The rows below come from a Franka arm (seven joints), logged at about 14 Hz.
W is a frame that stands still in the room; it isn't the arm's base.
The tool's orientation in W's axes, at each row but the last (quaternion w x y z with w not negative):
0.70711 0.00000 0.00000 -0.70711
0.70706 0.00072 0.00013 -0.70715
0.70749 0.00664 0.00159 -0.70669
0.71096 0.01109 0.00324 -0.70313
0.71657 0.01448 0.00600 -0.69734
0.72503 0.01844 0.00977 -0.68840
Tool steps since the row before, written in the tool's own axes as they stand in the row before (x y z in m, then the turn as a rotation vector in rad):
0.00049 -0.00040 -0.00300 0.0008 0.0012 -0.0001
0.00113 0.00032 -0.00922 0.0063 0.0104 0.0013
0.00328 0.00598 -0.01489 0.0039 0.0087 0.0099
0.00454 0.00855 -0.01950 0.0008 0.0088 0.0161
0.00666 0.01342 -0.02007 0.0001 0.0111 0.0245
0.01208 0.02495 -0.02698 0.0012 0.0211 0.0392
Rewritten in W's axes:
-0.00040 -0.00049 -0.00300 0.0012 -0.0008 -0.0001
0.00033 -0.00112 -0.00922 0.0104 -0.0063 0.0013
0.00609 -0.00310 -0.01488 0.0086 -0.0040 0.0099
0.00881 -0.00405 -0.01949 0.0086 -0.0010 0.0162
0.01383 -0.00571 -0.02009 0.0108 -0.0005 0.0246
0.02585 -0.00968 -0.02710 0.0207 -0.0017 0.0394

